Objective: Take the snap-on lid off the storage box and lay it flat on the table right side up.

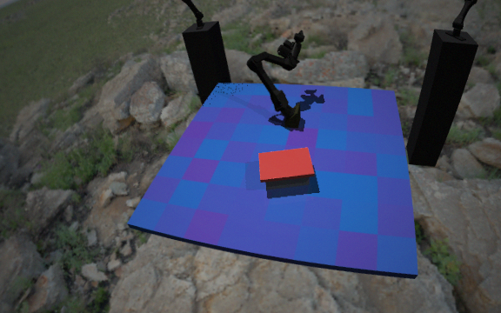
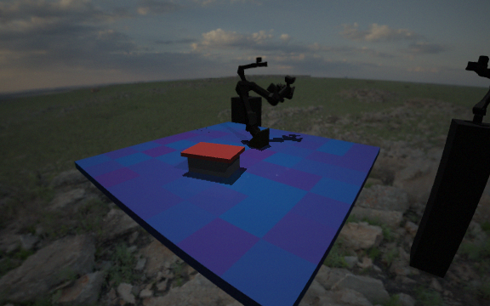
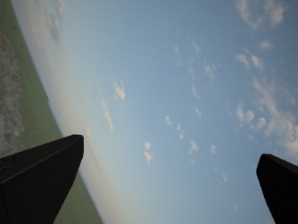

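Now: the red lid 89 cm ahead of my gripper tip, 29 cm below it and 4 cm to the left of it. Round my gripper tip: storage box: 89 cm ahead, 33 cm below, 4 cm to the left.
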